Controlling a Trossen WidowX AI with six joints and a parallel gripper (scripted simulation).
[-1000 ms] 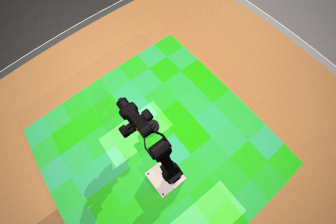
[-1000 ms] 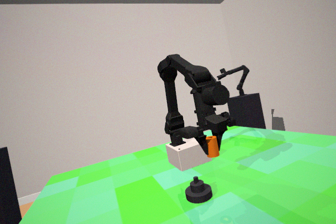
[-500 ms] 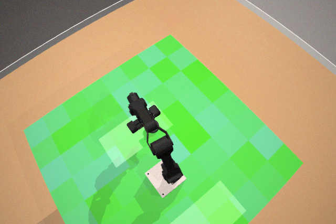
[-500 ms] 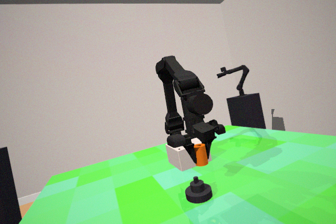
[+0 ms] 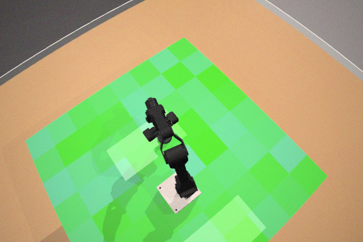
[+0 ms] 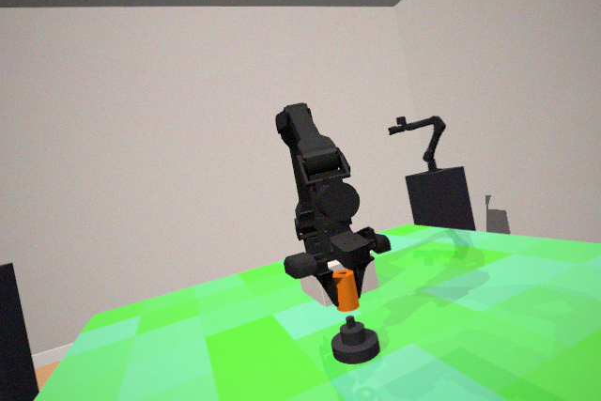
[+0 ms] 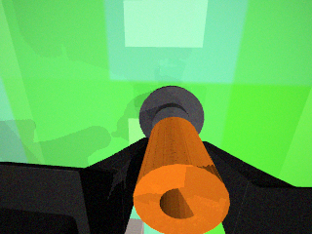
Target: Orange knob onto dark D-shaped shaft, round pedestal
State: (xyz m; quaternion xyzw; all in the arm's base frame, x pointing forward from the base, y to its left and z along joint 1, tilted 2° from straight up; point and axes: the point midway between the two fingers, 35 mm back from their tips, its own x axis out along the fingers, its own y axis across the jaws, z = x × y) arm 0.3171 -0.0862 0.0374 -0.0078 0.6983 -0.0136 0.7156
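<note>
Right now the round pedestal is 60 mm below my gripper tip. Round my gripper tip: orange knob 20 mm above.
</note>
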